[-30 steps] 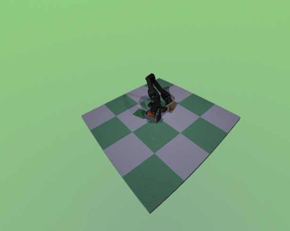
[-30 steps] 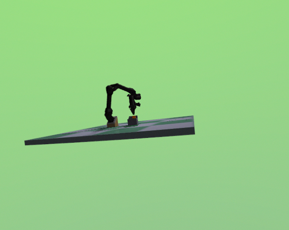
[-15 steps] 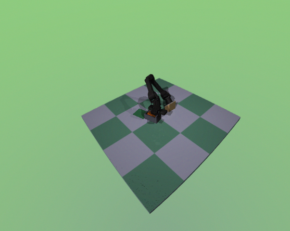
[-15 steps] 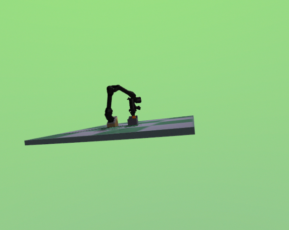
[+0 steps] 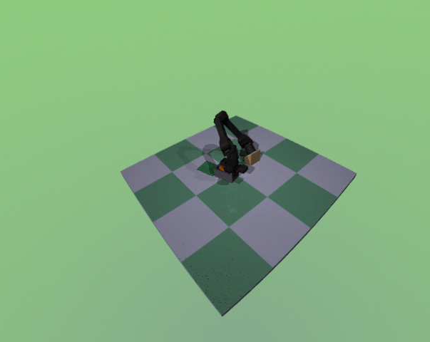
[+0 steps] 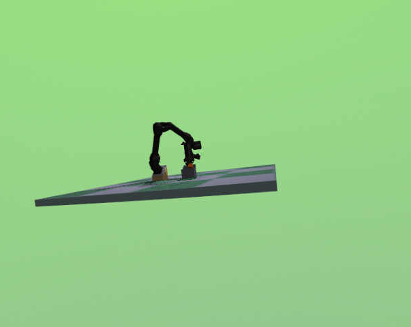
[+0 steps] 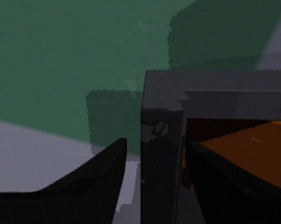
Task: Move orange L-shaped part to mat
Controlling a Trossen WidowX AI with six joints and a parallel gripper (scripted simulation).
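My gripper tip is 1 cm short of the orange L-shaped part and 4 cm to the left of it. From my gripper tip the other things lie so: green mat: 6 cm ahead, 21 cm to the right, 6 cm below.
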